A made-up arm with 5 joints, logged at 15 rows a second.
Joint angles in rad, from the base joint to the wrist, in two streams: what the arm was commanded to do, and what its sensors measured. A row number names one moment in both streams.
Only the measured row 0 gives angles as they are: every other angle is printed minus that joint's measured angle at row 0.
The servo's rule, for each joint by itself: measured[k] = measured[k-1] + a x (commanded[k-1-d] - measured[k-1]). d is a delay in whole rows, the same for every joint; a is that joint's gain. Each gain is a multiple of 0.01, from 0.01 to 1. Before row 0 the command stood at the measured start. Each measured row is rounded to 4 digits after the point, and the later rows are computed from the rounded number. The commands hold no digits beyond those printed.
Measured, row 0:
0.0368 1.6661 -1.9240 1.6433 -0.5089
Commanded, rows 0 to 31:
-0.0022 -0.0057 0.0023 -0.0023 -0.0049
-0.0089 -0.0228 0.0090 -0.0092 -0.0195
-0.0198 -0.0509 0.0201 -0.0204 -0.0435
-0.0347 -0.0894 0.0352 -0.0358 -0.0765
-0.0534 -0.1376 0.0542 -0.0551 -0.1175
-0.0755 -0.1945 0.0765 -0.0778 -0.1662
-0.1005 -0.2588 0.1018 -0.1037 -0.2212
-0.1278 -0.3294 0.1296 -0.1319 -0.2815
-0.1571 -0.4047 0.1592 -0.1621 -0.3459
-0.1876 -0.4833 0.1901 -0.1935 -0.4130
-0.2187 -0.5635 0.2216 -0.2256 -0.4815
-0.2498 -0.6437 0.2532 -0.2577 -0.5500
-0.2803 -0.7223 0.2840 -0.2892 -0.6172
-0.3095 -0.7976 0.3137 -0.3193 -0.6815
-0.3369 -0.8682 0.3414 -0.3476 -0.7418
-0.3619 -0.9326 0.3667 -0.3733 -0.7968
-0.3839 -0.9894 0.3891 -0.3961 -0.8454
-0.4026 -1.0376 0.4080 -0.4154 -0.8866
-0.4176 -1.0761 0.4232 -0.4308 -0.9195
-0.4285 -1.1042 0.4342 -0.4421 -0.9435
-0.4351 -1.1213 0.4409 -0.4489 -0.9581
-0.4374 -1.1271 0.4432 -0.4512 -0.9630
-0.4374 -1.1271 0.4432 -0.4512 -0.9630
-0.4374 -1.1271 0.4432 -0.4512 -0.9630
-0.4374 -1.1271 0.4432 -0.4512 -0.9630
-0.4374 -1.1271 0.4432 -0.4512 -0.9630
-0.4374 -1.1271 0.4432 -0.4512 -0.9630
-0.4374 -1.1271 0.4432 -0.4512 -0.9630
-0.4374 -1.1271 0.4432 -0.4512 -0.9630
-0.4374 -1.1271 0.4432 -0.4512 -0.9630
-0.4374 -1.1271 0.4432 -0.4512 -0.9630
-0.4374 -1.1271 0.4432 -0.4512 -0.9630
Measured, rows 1 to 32:
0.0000 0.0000 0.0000 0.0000 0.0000
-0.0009 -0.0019 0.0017 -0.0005 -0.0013
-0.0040 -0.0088 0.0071 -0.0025 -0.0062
-0.0102 -0.0227 0.0167 -0.0066 -0.0163
-0.0198 -0.0447 0.0304 -0.0133 -0.0326
-0.0329 -0.0754 0.0480 -0.0229 -0.0555
-0.0495 -0.1147 0.0691 -0.0355 -0.0854
-0.0694 -0.1623 0.0933 -0.0512 -0.1221
-0.0922 -0.2174 0.1202 -0.0698 -0.1651
-0.1175 -0.2792 0.1491 -0.0910 -0.2139
-0.1448 -0.3466 0.1794 -0.1146 -0.2677
-0.1736 -0.4182 0.2106 -0.1401 -0.3254
-0.2033 -0.4926 0.2421 -0.1671 -0.3860
-0.2333 -0.5684 0.2731 -0.1952 -0.4484
-0.2630 -0.6440 0.3031 -0.2237 -0.5113
-0.2918 -0.7180 0.3314 -0.2522 -0.5735
-0.3191 -0.7888 0.3575 -0.2801 -0.6338
-0.3444 -0.8550 0.3809 -0.3068 -0.6909
-0.3671 -0.9153 0.4010 -0.3318 -0.7437
-0.3868 -0.9684 0.4174 -0.3546 -0.7912
-0.4031 -1.0132 0.4298 -0.3747 -0.8323
-0.4156 -1.0489 0.4380 -0.3918 -0.8663
-0.4241 -1.0747 0.4418 -0.4055 -0.8924
-0.4293 -1.0920 0.4428 -0.4160 -0.9115
-0.4325 -1.1036 0.4431 -0.4241 -0.9254
-0.4344 -1.1114 0.4432 -0.4303 -0.9356
-0.4356 -1.1166 0.4432 -0.4351 -0.9430
-0.4363 -1.1201 0.4432 -0.4388 -0.9484
-0.4367 -1.1224 0.4432 -0.4417 -0.9523
-0.4370 -1.1240 0.4432 -0.4439 -0.9552
-0.4372 -1.1250 0.4432 -0.4456 -0.9573
-0.4373 -1.1257 0.4432 -0.4469 -0.9588
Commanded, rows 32 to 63:
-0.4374 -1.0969 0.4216 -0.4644 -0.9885
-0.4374 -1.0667 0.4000 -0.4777 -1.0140
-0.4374 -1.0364 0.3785 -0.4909 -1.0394
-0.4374 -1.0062 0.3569 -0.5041 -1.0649
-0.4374 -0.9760 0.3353 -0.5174 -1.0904
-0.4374 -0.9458 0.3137 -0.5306 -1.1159
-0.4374 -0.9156 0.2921 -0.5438 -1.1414
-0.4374 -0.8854 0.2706 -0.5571 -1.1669
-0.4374 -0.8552 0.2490 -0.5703 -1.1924
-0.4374 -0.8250 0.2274 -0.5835 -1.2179
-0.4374 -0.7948 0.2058 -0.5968 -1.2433
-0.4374 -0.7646 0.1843 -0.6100 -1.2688
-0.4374 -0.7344 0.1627 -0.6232 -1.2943
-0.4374 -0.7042 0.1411 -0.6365 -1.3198
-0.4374 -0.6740 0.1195 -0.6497 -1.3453
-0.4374 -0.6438 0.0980 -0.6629 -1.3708
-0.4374 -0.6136 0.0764 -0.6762 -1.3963
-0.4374 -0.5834 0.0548 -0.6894 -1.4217
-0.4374 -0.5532 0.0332 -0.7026 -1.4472
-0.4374 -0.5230 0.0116 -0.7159 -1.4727
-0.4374 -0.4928 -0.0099 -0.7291 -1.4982
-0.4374 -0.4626 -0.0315 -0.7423 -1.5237
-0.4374 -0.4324 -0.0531 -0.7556 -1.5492
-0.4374 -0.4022 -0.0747 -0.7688 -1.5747
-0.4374 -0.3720 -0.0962 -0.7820 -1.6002
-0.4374 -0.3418 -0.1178 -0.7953 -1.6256
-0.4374 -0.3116 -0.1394 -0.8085 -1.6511
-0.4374 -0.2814 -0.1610 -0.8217 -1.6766
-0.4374 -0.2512 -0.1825 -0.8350 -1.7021
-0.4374 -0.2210 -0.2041 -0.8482 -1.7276
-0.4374 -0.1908 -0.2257 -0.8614 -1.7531
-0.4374 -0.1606 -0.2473 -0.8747 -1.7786
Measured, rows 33 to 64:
-0.4373 -1.1262 0.4432 -0.4479 -0.9599
-0.4373 -1.1165 0.4272 -0.4517 -0.9676
-0.4373 -1.1001 0.4071 -0.4577 -0.9801
-0.4373 -1.0791 0.3859 -0.4653 -0.9961
-0.4373 -1.0550 0.3644 -0.4742 -1.0147
-0.4373 -1.0289 0.3429 -0.4841 -1.0351
-0.4373 -1.0015 0.3213 -0.4948 -1.0569
-0.4373 -0.9732 0.2997 -0.5061 -1.0797
-0.4373 -0.9442 0.2782 -0.5178 -1.1032
-0.4373 -0.9148 0.2566 -0.5299 -1.1273
-0.4373 -0.8852 0.2350 -0.5422 -1.1518
-0.4373 -0.8554 0.2134 -0.5548 -1.1765
-0.4373 -0.8254 0.1919 -0.5675 -1.2014
-0.4373 -0.7954 0.1703 -0.5803 -1.2265
-0.4373 -0.7653 0.1487 -0.5932 -1.2517
-0.4373 -0.7352 0.1271 -0.6062 -1.2770
-0.4373 -0.7050 0.1056 -0.6192 -1.3023
-0.4373 -0.6748 0.0840 -0.6323 -1.3277
-0.4373 -0.6446 0.0624 -0.6454 -1.3531
-0.4373 -0.6144 0.0408 -0.6586 -1.3785
-0.4373 -0.5842 0.0192 -0.6718 -1.4039
-0.4373 -0.5540 -0.0023 -0.6850 -1.4294
-0.4373 -0.5238 -0.0239 -0.6982 -1.4549
-0.4373 -0.4936 -0.0455 -0.7114 -1.4804
-0.4373 -0.4634 -0.0671 -0.7246 -1.5059
-0.4373 -0.4332 -0.0886 -0.7378 -1.5314
-0.4373 -0.4030 -0.1102 -0.7510 -1.5568
-0.4373 -0.3728 -0.1318 -0.7642 -1.5823
-0.4373 -0.3426 -0.1534 -0.7774 -1.6078
-0.4373 -0.3124 -0.1749 -0.7906 -1.6333
-0.4373 -0.2822 -0.1965 -0.8038 -1.6588
-0.4373 -0.2520 -0.2181 -0.8170 -1.6843

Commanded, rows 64 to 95:
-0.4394 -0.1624 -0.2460 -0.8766 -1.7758
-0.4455 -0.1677 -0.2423 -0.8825 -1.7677
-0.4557 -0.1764 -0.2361 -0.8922 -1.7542
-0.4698 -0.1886 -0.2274 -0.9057 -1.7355
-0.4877 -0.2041 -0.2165 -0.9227 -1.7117
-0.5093 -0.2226 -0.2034 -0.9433 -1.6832
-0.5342 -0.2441 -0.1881 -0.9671 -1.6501
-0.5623 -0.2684 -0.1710 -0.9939 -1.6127
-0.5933 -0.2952 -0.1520 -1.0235 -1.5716
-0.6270 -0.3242 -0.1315 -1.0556 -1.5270
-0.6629 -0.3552 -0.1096 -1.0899 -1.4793
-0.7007 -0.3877 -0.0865 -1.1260 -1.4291
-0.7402 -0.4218 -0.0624 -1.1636 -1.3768
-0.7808 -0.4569 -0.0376 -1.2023 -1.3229
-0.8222 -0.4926 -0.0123 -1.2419 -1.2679
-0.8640 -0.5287 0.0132 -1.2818 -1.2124
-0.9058 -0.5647 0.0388 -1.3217 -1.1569
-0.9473 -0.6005 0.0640 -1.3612 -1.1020
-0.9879 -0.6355 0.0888 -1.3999 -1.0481
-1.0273 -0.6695 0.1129 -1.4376 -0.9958
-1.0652 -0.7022 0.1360 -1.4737 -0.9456
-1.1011 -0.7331 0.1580 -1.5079 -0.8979
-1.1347 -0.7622 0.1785 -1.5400 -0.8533
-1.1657 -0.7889 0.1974 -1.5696 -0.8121
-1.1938 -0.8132 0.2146 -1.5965 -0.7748
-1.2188 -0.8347 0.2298 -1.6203 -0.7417
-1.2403 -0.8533 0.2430 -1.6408 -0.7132
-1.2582 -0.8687 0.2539 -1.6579 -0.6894
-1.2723 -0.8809 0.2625 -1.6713 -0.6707
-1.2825 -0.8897 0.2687 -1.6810 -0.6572
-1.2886 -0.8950 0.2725 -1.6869 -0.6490
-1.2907 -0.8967 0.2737 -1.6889 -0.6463
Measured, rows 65 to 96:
-0.4373 -0.2218 -0.2397 -0.8303 -1.7098
-0.4381 -0.2022 -0.2444 -0.8409 -1.7276
-0.4410 -0.1908 -0.2428 -0.8505 -1.7384
-0.4467 -0.1860 -0.2378 -0.8601 -1.7427
-0.4557 -0.1869 -0.2301 -0.8706 -1.7408
-0.4682 -0.1926 -0.2200 -0.8826 -1.7329
-0.4842 -0.2025 -0.2077 -0.8966 -1.7195
-0.5037 -0.2162 -0.1932 -0.9128 -1.7008
-0.5266 -0.2334 -0.1768 -0.9315 -1.6770
-0.5526 -0.2538 -0.1584 -0.9527 -1.6485
-0.5816 -0.2770 -0.1385 -0.9764 -1.6157
-0.6133 -0.3028 -0.1171 -1.0025 -1.5789
-0.6474 -0.3308 -0.0945 -1.0309 -1.5385
-0.6836 -0.3608 -0.0707 -1.0614 -1.4948
-0.7215 -0.3925 -0.0462 -1.0938 -1.4484
-0.7608 -0.4255 -0.0211 -1.1279 -1.3997
-0.8010 -0.4596 0.0043 -1.1633 -1.3491
-0.8419 -0.4943 0.0298 -1.1997 -1.2972
-0.8830 -0.5293 0.0551 -1.2368 -1.2445
-0.9239 -0.5643 0.0800 -1.2743 -1.1915
-0.9642 -0.5990 0.1043 -1.3119 -1.1387
-1.0036 -0.6331 0.1278 -1.3491 -1.0866
-1.0416 -0.6661 0.1501 -1.3856 -1.0357
-1.0779 -0.6978 0.1711 -1.4211 -0.9865
-1.1121 -0.7279 0.1906 -1.4553 -0.9394
-1.1440 -0.7560 0.2084 -1.4878 -0.8950
-1.1732 -0.7820 0.2242 -1.5183 -0.8536
-1.1994 -0.8055 0.2381 -1.5465 -0.8157
-1.2223 -0.8264 0.2498 -1.5721 -0.7816
-1.2418 -0.8444 0.2592 -1.5949 -0.7517
-1.2577 -0.8593 0.2662 -1.6147 -0.7262
-1.2698 -0.8711 0.2709 -1.6313 -0.7054

